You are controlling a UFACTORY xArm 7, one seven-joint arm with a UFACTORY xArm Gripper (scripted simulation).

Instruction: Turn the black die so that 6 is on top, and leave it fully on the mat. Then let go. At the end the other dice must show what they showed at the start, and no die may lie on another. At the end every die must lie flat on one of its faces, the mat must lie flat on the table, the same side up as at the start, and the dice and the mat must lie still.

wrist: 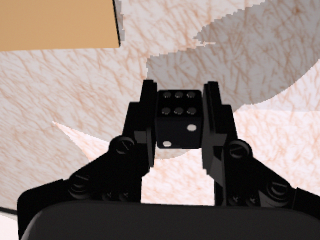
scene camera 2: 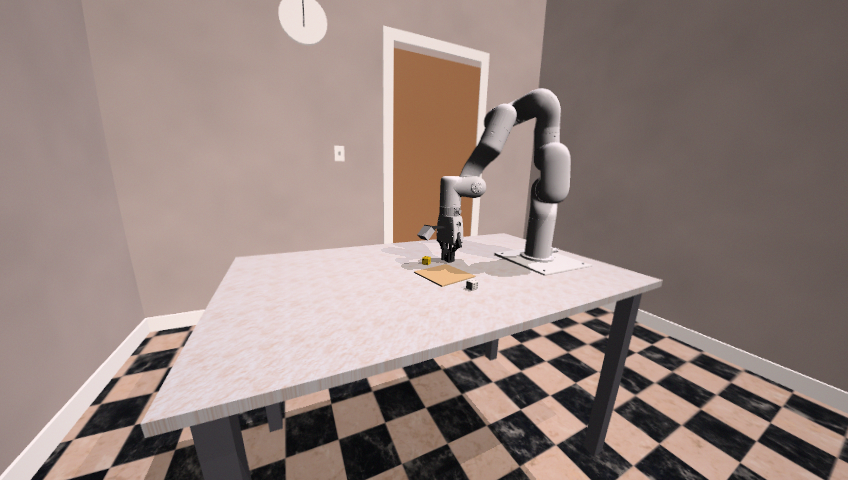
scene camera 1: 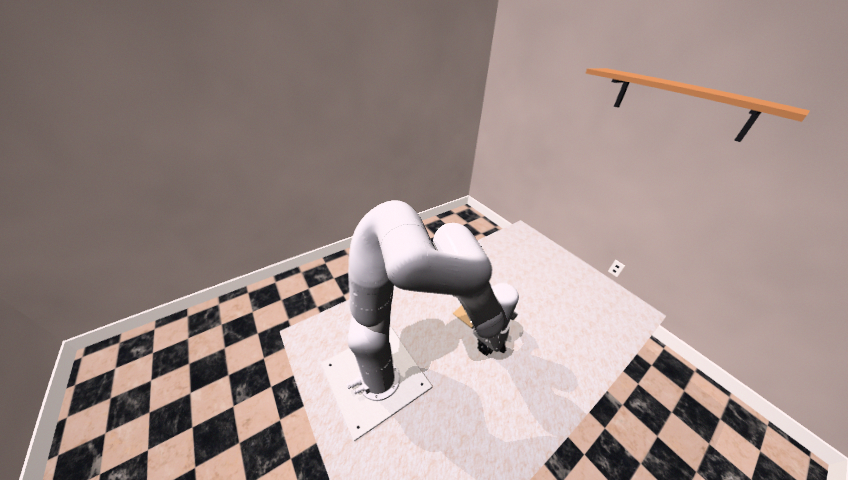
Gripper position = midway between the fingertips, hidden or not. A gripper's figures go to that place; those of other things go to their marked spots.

The gripper point(wrist: 179, 100) is 14 cm from the lens. A black die point(wrist: 179, 118) is 12 cm from the lens.
